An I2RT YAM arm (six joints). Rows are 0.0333 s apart.
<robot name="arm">
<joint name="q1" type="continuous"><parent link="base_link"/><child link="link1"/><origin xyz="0 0 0.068"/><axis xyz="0 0 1"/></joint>
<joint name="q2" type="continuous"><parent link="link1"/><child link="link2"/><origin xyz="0.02 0.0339 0.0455"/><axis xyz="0 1 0"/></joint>
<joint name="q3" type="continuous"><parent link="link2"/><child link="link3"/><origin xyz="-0.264 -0.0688 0"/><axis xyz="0 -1 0"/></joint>
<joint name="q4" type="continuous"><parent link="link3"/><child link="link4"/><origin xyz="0.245 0.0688 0.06"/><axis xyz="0 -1 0"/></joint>
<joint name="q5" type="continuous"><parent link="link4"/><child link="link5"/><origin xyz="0.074 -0.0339 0.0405"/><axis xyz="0 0 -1"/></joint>
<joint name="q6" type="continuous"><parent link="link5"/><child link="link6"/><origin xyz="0.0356 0 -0.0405"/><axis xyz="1 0 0"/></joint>
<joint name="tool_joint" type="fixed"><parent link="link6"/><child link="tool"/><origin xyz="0 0 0" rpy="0 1.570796 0"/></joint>
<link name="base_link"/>
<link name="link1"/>
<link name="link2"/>
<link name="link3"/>
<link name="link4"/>
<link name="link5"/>
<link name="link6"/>
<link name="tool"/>
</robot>
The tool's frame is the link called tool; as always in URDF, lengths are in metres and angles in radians. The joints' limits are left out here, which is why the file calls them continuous.
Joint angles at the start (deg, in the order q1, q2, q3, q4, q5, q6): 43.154 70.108 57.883 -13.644 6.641 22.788
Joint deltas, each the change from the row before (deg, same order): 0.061 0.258 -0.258 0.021 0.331 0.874; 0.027 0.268 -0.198 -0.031 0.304 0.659; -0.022 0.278 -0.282 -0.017 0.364 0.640; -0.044 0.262 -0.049 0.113 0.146 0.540; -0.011 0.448 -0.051 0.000 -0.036 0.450; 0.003 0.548 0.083 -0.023 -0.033 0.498; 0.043 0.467 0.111 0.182 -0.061 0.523; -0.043 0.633 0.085 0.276 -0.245 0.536; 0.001 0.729 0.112 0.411 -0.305 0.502; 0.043 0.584 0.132 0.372 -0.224 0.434; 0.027 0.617 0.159 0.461 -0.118 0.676; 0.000 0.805 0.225 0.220 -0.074 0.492; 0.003 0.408 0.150 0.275 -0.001 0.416; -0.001 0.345 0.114 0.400 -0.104 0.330; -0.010 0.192 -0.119 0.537 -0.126 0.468
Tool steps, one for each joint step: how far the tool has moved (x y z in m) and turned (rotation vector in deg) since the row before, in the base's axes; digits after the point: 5 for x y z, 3 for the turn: 0.00047 0.00057 -0.00271 0.194 0.719 -0.618; 0.00058 0.00047 -0.00248 0.042 0.610 -0.538; 0.00073 0.00023 -0.00301 -0.048 0.633 -0.635; 0.00090 0.00043 -0.00131 0.211 0.370 -0.421; 0.00111 0.00100 -0.00238 0.000 0.601 -0.188; 0.00138 0.00134 -0.00208 0.040 0.615 -0.203; 0.00118 0.00146 -0.00121 0.282 0.407 -0.152; 0.00185 0.00164 -0.00202 0.287 0.546 -0.086; 0.00201 0.00215 -0.00212 0.328 0.503 0.025; 0.00152 0.00192 -0.00140 0.335 0.352 0.027; 0.00177 0.00196 -0.00127 0.525 0.380 -0.199; 0.00221 0.00214 -0.00223 0.129 0.536 -0.176; 0.00127 0.00121 -0.00066 0.307 0.199 -0.201; 0.00115 0.00116 -0.00037 0.387 0.080 -0.073; 0.00068 0.00068 -0.00079 0.531 0.116 -0.129
